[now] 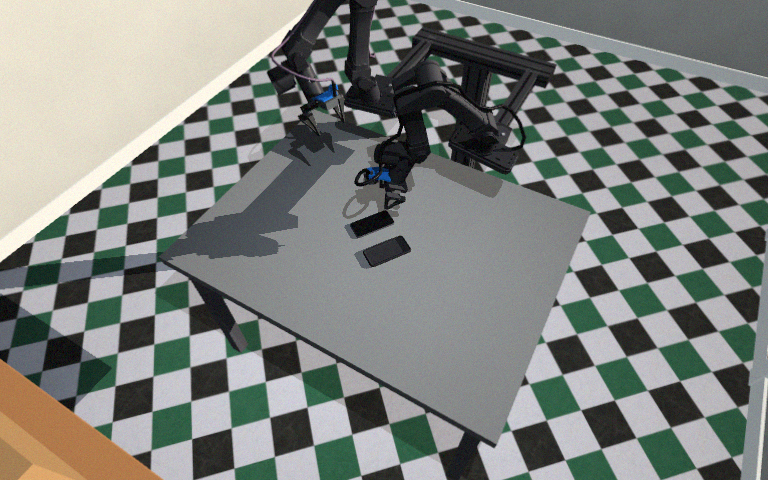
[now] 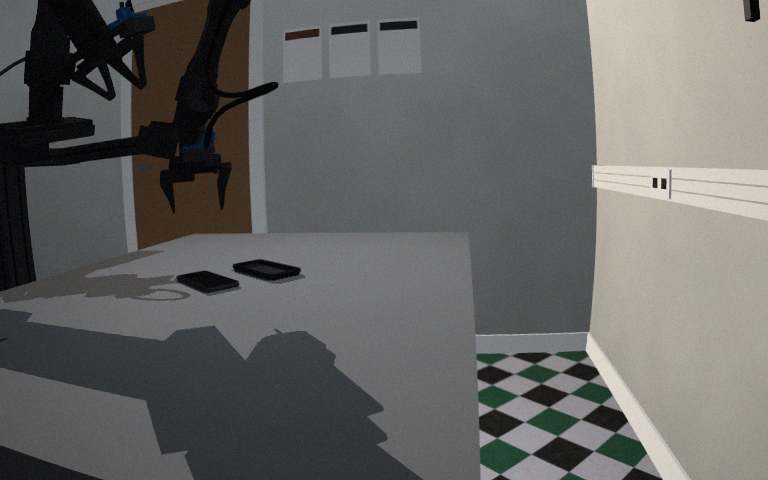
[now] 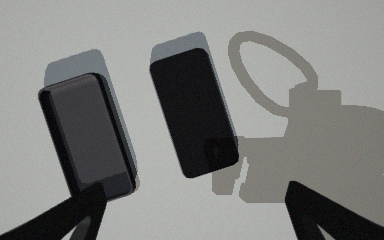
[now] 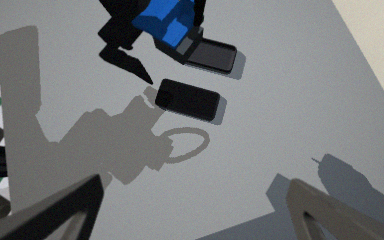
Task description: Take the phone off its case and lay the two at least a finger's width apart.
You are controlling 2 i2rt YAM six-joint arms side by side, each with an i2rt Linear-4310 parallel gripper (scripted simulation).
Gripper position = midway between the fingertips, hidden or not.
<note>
I see my left gripper (image 2: 198, 210), my right gripper (image 2: 127, 93), a black phone (image 2: 206, 281) and a dark phone case (image 2: 265, 269).
The black phone shows as well in image 3 (image 3: 184, 83) and in image 4 (image 4: 177, 96). The dark phone case is seen too in image 1 (image 1: 397, 246), in image 3 (image 3: 77, 111) and in image 4 (image 4: 212, 54). My left gripper shows as well in image 3 (image 3: 195, 191) and in image 4 (image 4: 166, 62).
</note>
